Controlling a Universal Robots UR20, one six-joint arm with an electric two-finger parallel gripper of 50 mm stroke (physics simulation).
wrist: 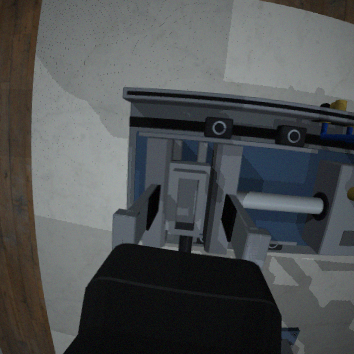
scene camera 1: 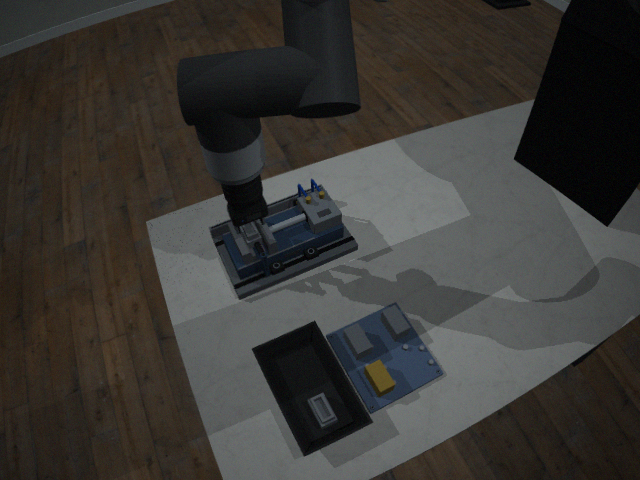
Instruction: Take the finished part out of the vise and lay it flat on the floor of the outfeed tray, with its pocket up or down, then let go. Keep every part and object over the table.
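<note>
The finished part, a grey block with a rectangular pocket facing up, sits between the jaws of the blue and grey vise. In the wrist view it lies close to both jaws; whether they press on it I cannot tell. My gripper is open above the vise, its fingers on either side of the part and apart from it, over the jaws. The black outfeed tray stands nearer the front; a similar pocketed part lies in it, pocket up.
A blue board beside the tray bears two grey blocks, a yellow block and small white pegs. The vise's grey end block has blue and brass fittings. A large black block stands at the right.
</note>
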